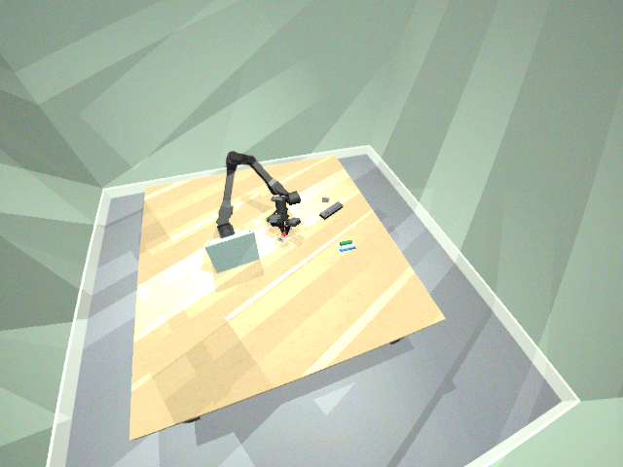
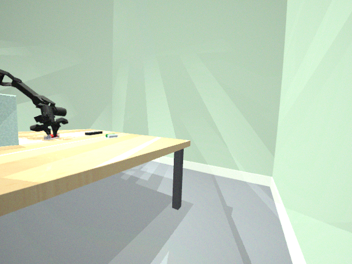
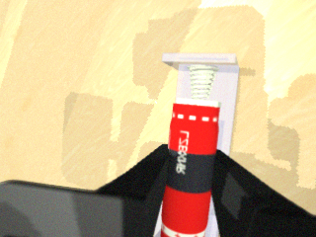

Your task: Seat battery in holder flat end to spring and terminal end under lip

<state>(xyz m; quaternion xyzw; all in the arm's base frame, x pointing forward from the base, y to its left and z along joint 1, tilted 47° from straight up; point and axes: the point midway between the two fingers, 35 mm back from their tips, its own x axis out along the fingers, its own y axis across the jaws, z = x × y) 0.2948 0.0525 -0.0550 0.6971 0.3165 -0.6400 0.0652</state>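
Right now my gripper tip is 10 mm to the right of the red battery and 10 mm below it. The rest, counted from my gripper tip: black bar: 320 mm ahead, 50 mm to the left.
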